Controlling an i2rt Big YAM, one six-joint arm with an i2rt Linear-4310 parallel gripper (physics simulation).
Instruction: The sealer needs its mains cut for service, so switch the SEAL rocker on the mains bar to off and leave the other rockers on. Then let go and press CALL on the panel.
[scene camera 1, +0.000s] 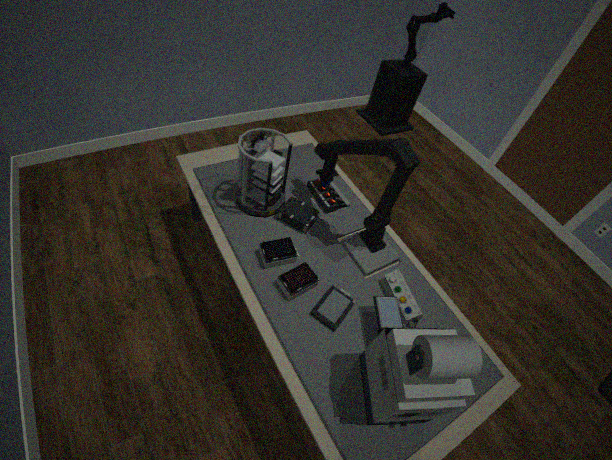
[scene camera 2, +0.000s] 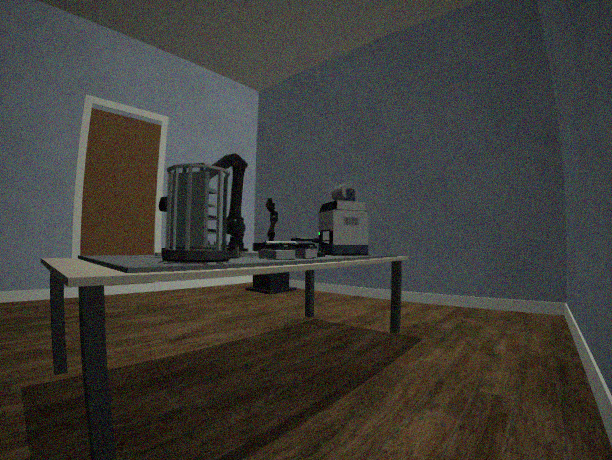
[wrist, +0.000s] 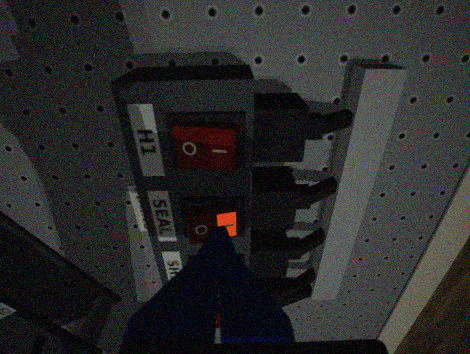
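Note:
The dark mains bar (scene camera 1: 339, 204) (wrist: 210, 90) lies on the pegboard mat near the table's edge. In the wrist view the SEAL rocker (wrist: 226, 223) glows orange on its "I" half. The H1 rocker (wrist: 204, 148) is red and unlit. My gripper (scene camera 1: 326, 178) (wrist: 220, 234) is shut and empty, its tips at the front of the SEAL rocker and covering part of it; contact cannot be told. The rockers beyond SEAL are mostly hidden by the fingers. The pale button panel (scene camera 1: 400, 294) has white, green, yellow and blue buttons; its labels are not readable.
Black plugs (wrist: 277, 127) and a pale rail (wrist: 372, 130) stand beside the bar. A round cage rack (scene camera 1: 264, 211) (scene camera 2: 194, 255) and a dark box (scene camera 1: 298, 214) stand near it. A small screen (scene camera 1: 388, 312) and a machine with a roll (scene camera 1: 452, 357) stand by the panel.

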